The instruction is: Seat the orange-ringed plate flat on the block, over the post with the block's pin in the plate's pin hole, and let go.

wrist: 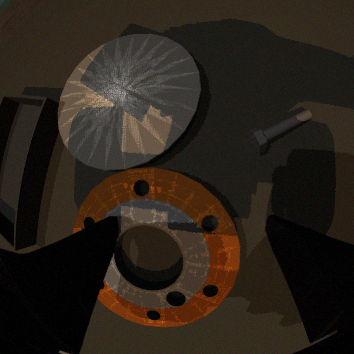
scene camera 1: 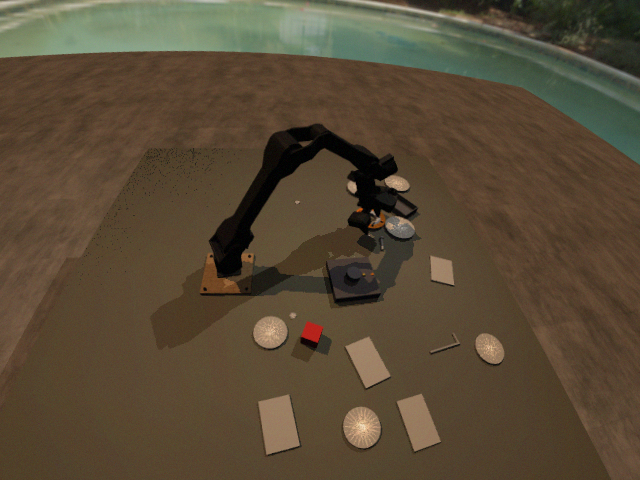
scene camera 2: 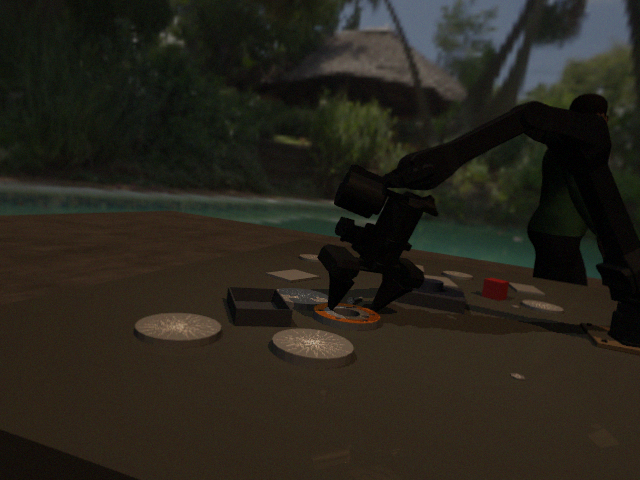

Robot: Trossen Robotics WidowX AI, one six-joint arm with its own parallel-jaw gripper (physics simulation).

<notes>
The gripper point(scene camera 2: 351, 310) is open and touches an orange-ringed plate point(scene camera 2: 356, 318). A bolt point(wrist: 257, 138) and a dark tray point(scene camera 2: 263, 307) rest on the table.
The orange-ringed plate shows as well in the wrist view point(wrist: 176, 204). The dark tray also shows in the wrist view point(wrist: 36, 127). The gripper is seen too in the wrist view point(wrist: 194, 224) and in scene camera 1 point(scene camera 1: 372, 225).
</notes>
